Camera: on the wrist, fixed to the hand. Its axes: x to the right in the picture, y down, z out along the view.
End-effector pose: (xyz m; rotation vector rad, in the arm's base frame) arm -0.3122 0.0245 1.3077 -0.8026 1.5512 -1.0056
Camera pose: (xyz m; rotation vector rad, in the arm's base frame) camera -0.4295 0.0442 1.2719 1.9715 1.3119 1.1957
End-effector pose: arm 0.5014 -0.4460 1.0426 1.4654 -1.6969 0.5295
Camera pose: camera 0.4993 -0.3620 1.1340 2.1940 1.4687 -1.6536
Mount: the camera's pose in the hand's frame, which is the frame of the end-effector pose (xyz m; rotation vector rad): 0.0210 0.0393 -0.1159 -0.0644 0.7961 3.0092
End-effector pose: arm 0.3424 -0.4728 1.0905 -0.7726 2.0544 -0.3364
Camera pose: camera 0.2230 -0.4620 1.1229 -2.4575 -1.2835 -1.0913
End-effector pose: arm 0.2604 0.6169 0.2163 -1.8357 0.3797 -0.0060
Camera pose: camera 0.2474 0.4936 0.2102 -0.4120 -2.7957 -1.1399
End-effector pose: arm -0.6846 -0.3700 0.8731 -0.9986 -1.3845 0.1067
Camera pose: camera -0.5629 -0.3939 0.8797 -1.8278 1.7155 1.4965
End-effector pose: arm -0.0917 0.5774 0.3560 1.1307 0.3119 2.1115
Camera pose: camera -0.2108 0.5767 0.3211 0.2000 0.7432 -1.0039
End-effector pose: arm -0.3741 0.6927 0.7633 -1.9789 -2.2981 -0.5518
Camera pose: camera -0.3613 0.6817 0.8863 -1.7715 1.6079 -0.3974
